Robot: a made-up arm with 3 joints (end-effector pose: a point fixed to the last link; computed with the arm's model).
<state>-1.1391 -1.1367 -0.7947</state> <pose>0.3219 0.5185 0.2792 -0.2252 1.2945 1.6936</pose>
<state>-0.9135 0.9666 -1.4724</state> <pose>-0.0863 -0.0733 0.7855 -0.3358 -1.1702 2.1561</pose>
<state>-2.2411 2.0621 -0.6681</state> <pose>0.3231 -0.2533 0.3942 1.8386 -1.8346 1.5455</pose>
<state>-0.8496 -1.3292 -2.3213</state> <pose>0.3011 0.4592 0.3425 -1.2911 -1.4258 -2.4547</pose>
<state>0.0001 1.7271 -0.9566</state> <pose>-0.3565 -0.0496 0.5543 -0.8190 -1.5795 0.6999</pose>
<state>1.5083 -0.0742 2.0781</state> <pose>-0.1288 -0.1067 0.7769 0.0288 -0.0984 2.6951</pose>
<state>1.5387 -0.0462 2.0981</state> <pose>-0.1293 -0.0898 0.7766 0.0174 -0.0606 2.6458</pose>
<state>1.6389 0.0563 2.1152</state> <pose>-0.1320 -0.0324 0.7724 -0.0176 0.0726 2.5282</pose>
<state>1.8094 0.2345 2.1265</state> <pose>-0.1163 0.0621 0.7544 -0.0471 0.2944 2.3341</pose>
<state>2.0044 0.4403 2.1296</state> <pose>-0.0682 0.1555 0.7177 -0.0336 0.5354 2.1080</pose>
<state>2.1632 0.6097 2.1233</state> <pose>-0.0110 0.2133 0.6760 0.0144 0.7205 1.9251</pose>
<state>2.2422 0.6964 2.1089</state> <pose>0.0207 0.2357 0.6513 0.0541 0.8112 1.8425</pose>
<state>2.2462 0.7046 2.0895</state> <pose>0.0204 0.2389 0.6494 0.0645 0.8220 1.8548</pose>
